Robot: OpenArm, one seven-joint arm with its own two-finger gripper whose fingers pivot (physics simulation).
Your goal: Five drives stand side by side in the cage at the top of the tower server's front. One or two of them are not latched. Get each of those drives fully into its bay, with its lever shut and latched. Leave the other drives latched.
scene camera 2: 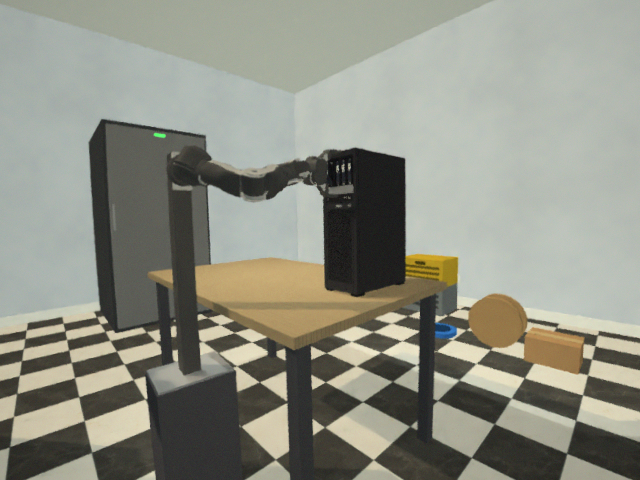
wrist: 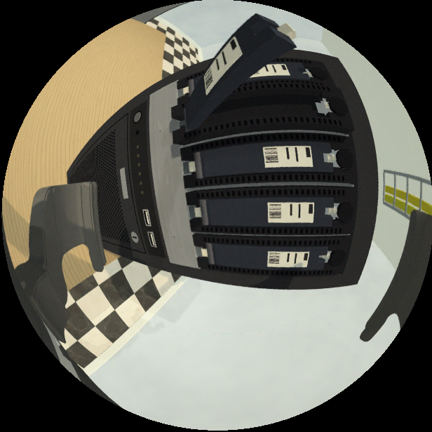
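Observation:
The tower server stands upright, its drive cage facing my gripper. In the wrist view, the second drive from the top has its navy lever swung far out from its left-end hinge. Its dark front is exposed, and its left end seems to stand slightly proud. The top drive is partly hidden behind that lever. The levers of the third, fourth and bottom drives lie flat against their fronts. My gripper is open and empty before the cage, fingers spread wide.
The server stands on the wooden table. A tall grey cabinet is behind the arm. A yellow toolbox, blue ring, round brown object and brown box are beyond the table.

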